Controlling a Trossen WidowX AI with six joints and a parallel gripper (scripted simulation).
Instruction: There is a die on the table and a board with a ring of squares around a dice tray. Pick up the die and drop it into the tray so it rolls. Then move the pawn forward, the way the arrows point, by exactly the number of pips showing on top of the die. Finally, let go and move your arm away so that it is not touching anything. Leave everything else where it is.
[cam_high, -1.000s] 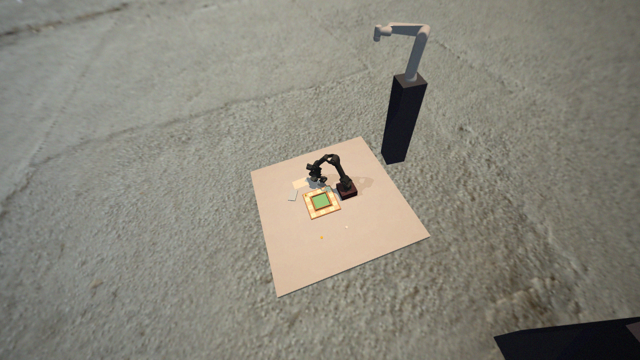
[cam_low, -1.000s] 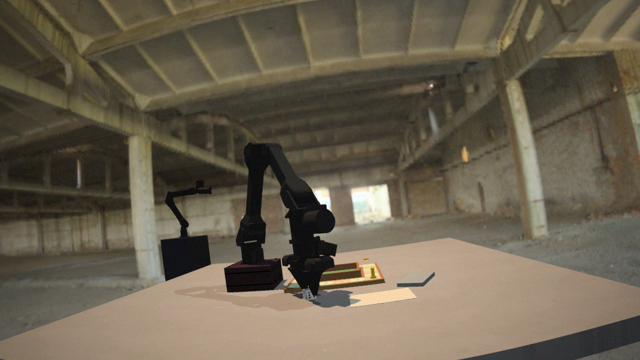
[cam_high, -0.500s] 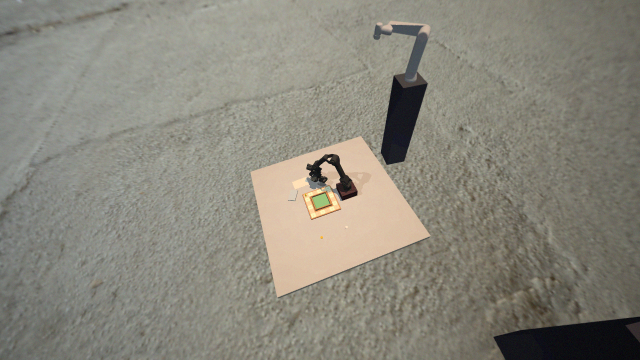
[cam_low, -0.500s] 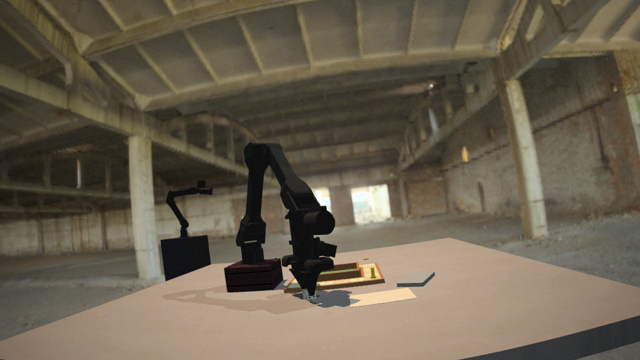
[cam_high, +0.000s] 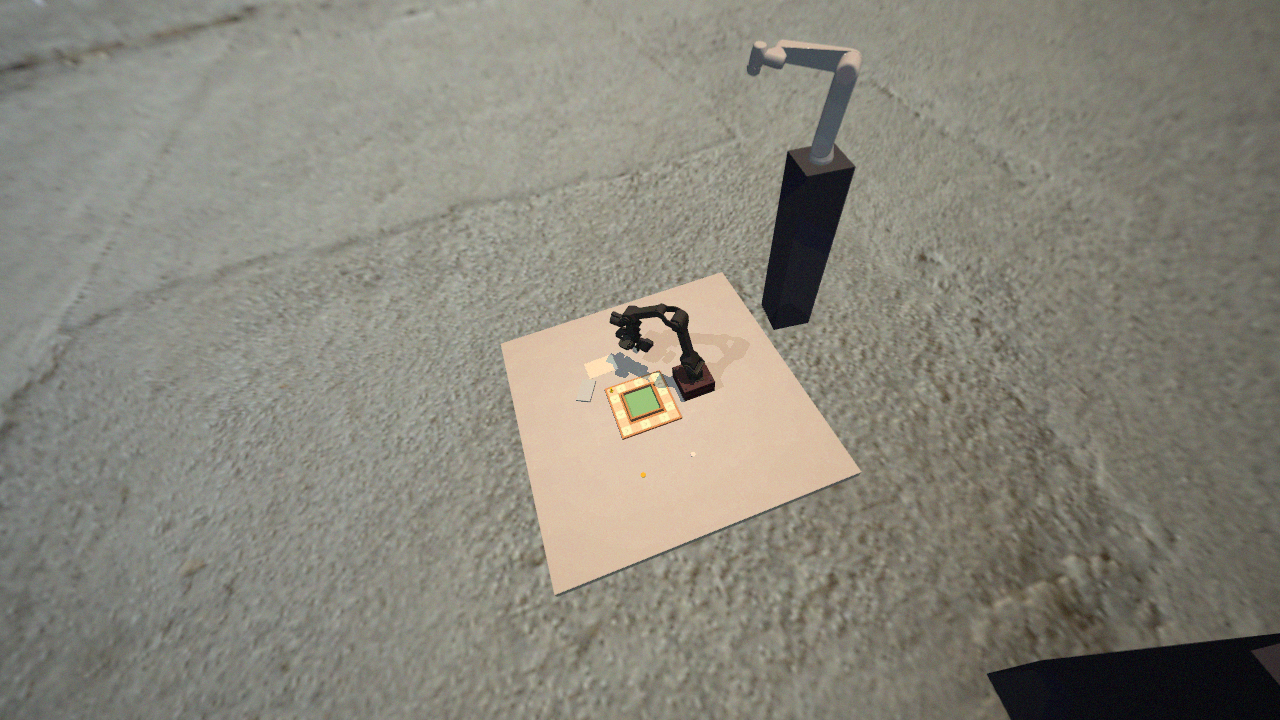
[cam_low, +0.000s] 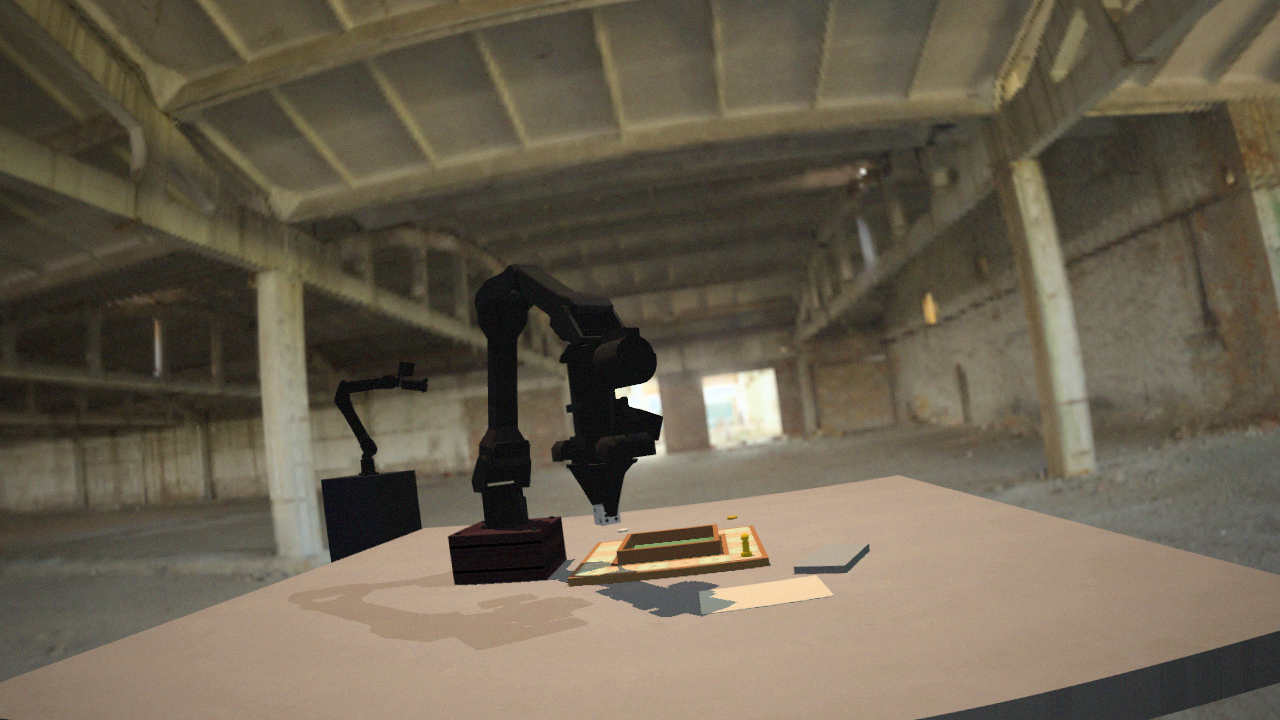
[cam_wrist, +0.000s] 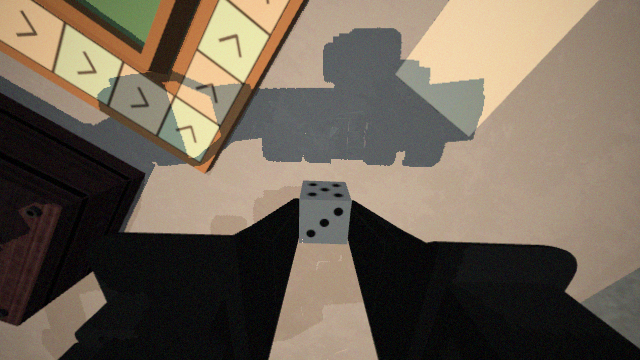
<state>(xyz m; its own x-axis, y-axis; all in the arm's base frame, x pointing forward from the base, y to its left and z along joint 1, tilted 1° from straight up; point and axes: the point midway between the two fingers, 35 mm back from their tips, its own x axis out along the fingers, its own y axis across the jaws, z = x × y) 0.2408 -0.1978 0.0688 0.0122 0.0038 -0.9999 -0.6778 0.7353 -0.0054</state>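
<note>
My gripper tip is now 160 mm short of the yellow pawn, 140 mm to the right of it and 80 mm above it. From my gripper tip the other things lie so: white die (right at my gripper tip); cream card (190 mm ahead, 110 mm below, 30 mm to the right); green tray (240 mm to the left, 100 mm below, 30 mm ahead).
</note>
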